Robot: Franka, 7 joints.
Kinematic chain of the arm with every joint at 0, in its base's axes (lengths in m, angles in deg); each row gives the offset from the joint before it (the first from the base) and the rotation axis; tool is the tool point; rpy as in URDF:
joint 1: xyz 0 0 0.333 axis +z
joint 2: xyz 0 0 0 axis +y
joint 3: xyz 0 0 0.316 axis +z
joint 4: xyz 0.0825 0 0 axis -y
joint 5: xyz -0.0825 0 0.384 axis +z
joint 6: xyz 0 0 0 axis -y
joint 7: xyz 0.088 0 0 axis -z
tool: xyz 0 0 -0.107 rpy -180 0 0
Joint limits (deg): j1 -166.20..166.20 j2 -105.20..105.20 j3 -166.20..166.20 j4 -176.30..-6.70 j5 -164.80..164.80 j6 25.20..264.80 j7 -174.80..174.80
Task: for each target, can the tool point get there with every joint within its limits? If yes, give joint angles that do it. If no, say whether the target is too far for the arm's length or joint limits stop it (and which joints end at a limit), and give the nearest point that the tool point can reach.
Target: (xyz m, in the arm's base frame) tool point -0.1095 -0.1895 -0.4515
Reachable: no: joint limits stop it (at a limit: joint 2) | nearest point -0.1144 -0.1979 -0.3579 | short by 0.094 m
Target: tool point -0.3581 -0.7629 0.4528
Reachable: yes | joints 47.50 -80.26 -93.62 -36.09 1.62 172.52 -30.36
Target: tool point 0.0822 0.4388 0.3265
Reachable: yes | joints -64.78 8.92 136.56 -148.46 -67.48 166.21 42.65
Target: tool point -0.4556 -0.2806 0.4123
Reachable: yes | joints 134.91 -9.60 75.81 -137.48 1.94 175.09 117.38
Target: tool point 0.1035 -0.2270 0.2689
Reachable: yes | joints 23.75 -12.16 -98.96 -149.45 12.21 61.74 91.28
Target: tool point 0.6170 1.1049 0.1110
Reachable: no: too far | nearest point 0.4120 0.7378 0.1848 | short by 0.427 m
